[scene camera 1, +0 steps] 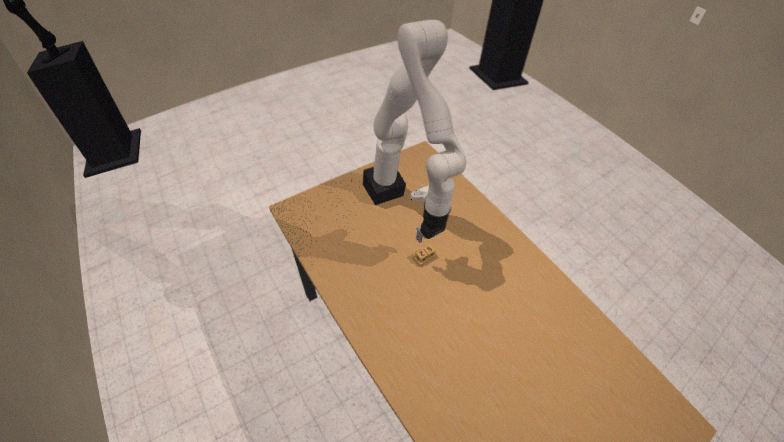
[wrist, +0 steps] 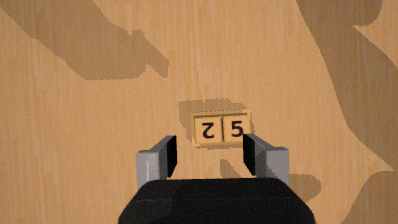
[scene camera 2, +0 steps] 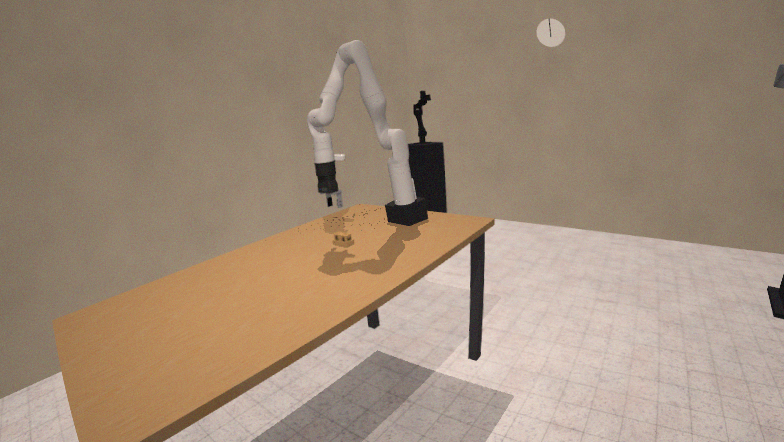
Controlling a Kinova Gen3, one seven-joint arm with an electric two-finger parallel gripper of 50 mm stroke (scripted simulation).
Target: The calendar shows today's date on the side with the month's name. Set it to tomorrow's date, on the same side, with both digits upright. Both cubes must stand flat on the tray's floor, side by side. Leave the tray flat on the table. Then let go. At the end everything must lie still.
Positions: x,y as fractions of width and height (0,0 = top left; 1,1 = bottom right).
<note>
In view: the gripper (scene camera 2: 0.43,0.47).
The gripper also shows in the wrist view (wrist: 0.53,0.66).
</note>
